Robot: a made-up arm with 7 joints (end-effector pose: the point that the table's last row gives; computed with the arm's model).
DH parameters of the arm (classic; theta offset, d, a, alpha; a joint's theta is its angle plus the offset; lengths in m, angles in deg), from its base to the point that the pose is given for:
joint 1: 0 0.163 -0.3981 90
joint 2: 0 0.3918 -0.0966 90
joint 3: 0 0.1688 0.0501 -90
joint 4: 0 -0.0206 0.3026 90
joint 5: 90 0.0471 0.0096 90
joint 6: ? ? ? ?
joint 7: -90 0.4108 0.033 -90
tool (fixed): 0 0.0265 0 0
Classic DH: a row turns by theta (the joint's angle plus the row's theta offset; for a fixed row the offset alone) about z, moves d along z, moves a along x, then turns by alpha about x.
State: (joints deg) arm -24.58 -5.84 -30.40 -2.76 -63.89 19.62 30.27
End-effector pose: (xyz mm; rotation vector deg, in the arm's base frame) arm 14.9 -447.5 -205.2 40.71 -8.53 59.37
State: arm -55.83 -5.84 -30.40 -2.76 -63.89 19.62 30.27
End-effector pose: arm -219.4 -390.3 -205.2 35.61 -18.50 29.47
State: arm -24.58 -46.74 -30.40 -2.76 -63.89 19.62 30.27
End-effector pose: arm -337.1 -286.5 -506.7 73.47 15.23 42.67
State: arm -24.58 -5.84 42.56 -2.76 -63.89 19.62 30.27
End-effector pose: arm -746.1 -858.6 -151.9 22.53 -23.89 -10.72
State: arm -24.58 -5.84 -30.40 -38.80 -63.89 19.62 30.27
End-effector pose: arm -202.5 -454.0 -498.4 54.39 24.90 46.05
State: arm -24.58 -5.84 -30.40 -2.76 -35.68 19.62 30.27
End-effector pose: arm -194.2 -554.1 -179.6 33.33 -14.60 32.43
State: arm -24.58 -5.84 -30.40 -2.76 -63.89 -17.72 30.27
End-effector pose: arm 7.9 -441.1 62.6 9.96 -31.39 70.59
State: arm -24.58 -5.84 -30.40 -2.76 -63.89 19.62 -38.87
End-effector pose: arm 6.7 -416.0 -240.6 -0.17 51.03 74.84
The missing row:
joint 6: -90 -0.2497 0.0413 -90
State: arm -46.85 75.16 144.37 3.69 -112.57 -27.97 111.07
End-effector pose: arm -1005.9 -18.1 -574.4 117.57 127.54 29.77
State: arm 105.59 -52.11 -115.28 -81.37 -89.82 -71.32 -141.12
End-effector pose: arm 120.4 -882.7 -118.9 32.31 92.69 -48.69
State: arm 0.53 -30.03 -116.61 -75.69 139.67 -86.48 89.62
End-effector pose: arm -1122.0 4.3 -111.4 -128.48 -44.48 96.38
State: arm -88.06 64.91 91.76 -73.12 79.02 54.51 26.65
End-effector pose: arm -118.1 152.8 161.4 -48.63 29.52 101.17
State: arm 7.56 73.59 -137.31 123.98 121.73 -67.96 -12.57
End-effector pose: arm -172.7 -900.0 174.1 -3.23 -2.44 64.42
